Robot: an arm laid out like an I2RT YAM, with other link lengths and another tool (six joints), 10 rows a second.
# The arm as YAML. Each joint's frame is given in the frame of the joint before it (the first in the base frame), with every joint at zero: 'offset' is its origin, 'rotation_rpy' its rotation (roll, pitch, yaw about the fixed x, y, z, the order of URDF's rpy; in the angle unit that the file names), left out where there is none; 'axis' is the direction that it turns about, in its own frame. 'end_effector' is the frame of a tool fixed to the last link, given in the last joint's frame.
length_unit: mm
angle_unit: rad
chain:
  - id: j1
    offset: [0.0, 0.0, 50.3]
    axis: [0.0, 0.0, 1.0]
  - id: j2
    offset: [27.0, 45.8, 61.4]
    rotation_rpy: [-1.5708, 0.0, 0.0]
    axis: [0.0, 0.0, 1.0]
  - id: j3
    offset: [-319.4, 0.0, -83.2]
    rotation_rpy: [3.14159, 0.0, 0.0]
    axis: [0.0, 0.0, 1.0]
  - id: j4
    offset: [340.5, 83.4, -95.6]
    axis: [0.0, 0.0, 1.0]
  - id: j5
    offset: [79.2, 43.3, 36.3]
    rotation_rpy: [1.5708, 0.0, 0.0]
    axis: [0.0, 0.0, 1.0]
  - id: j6
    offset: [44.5, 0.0, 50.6]
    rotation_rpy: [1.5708, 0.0, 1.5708]
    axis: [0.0, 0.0, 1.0]
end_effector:
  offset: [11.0, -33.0, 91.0]
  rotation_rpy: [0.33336, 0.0, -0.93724]
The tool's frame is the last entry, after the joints.
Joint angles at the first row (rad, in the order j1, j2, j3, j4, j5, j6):
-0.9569 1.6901 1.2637 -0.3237 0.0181 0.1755
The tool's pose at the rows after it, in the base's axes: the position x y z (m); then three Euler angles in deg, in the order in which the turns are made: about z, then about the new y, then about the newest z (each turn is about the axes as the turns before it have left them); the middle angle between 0 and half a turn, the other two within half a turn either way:
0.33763 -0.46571 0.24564 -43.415 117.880 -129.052
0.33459 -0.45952 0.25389 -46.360 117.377 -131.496
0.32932 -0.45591 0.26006 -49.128 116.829 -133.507
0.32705 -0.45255 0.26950 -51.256 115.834 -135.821
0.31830 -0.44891 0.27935 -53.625 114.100 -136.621
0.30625 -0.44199 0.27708 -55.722 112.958 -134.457
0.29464 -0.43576 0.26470 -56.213 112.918 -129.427
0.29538 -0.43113 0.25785 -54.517 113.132 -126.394
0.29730 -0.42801 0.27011 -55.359 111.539 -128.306
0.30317 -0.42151 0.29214 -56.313 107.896 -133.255
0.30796 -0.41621 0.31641 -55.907 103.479 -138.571
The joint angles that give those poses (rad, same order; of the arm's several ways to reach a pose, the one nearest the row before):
-0.9356 1.6601 1.2502 -0.3221 0.0762 0.1620
-0.9192 1.6355 1.2374 -0.3204 0.1362 0.1669
-0.9107 1.6152 1.2246 -0.3164 0.1869 0.1706
-0.9001 1.5970 1.2188 -0.3087 0.2326 0.1623
-0.8993 1.5650 1.1984 -0.2933 0.2692 0.1750
-0.9012 1.5300 1.1545 -0.2790 0.2881 0.2342
-0.9126 1.5040 1.1078 -0.2753 0.2632 0.3203
-0.9136 1.4959 1.0898 -0.2746 0.2249 0.3531
-0.9001 1.4802 1.0920 -0.2624 0.2571 0.3369
-0.8717 1.4521 1.0836 -0.2076 0.3199 0.2725
-0.8548 1.4203 1.0668 -0.1240 0.3558 0.1749

